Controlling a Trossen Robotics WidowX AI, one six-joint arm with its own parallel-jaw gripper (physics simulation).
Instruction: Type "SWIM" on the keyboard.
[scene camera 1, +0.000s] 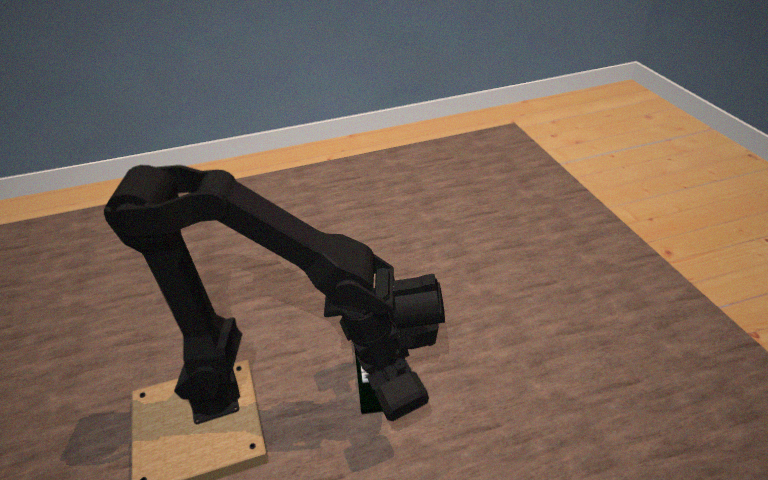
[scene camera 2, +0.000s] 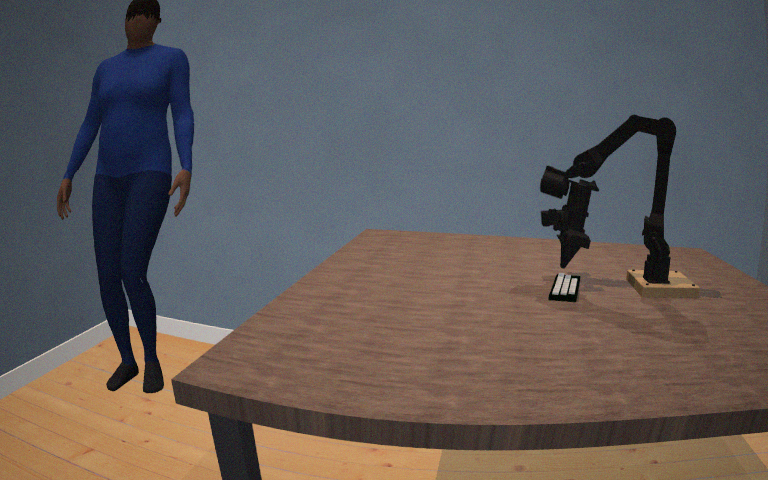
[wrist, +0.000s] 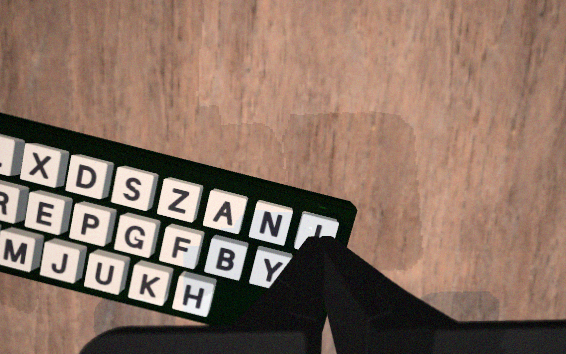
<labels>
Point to the gripper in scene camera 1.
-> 393, 389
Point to the gripper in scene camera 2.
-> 562, 267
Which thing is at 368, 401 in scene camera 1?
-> A dark green keyboard.
</labels>
